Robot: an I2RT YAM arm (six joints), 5 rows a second.
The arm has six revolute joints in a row. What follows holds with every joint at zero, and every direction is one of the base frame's. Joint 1 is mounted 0.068 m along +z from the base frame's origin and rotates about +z. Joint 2 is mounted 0.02 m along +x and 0.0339 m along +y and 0.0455 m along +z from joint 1 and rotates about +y. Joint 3 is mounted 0.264 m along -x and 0.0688 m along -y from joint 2 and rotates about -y. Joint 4 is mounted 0.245 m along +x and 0.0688 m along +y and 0.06 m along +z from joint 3 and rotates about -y. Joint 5 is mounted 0.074 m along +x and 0.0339 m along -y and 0.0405 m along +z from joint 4 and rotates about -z. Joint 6 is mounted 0.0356 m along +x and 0.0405 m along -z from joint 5 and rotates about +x. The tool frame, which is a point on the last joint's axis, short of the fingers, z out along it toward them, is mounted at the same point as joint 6; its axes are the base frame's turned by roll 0, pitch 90 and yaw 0 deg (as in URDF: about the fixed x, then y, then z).
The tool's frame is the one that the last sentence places.
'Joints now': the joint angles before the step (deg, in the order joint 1, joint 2, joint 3, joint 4, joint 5, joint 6). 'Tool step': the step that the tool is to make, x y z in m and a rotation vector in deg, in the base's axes. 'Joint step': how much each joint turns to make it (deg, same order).
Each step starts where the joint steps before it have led.
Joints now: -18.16, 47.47, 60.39, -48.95, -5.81, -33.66
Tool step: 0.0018, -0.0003, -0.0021, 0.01, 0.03, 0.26
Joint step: 0.07, 0.17, -0.48, 0.61, -0.16, -0.12
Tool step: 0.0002, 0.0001, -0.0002, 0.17, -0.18, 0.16
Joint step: 0.00, -0.03, -0.11, 0.20, -0.26, 0.08
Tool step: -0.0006, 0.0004, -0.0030, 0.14, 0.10, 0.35
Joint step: -0.01, -0.38, -0.78, 0.25, -0.35, -0.13
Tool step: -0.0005, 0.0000, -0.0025, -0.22, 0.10, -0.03
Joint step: -0.02, -0.32, -0.68, 0.30, 0.15, -0.19
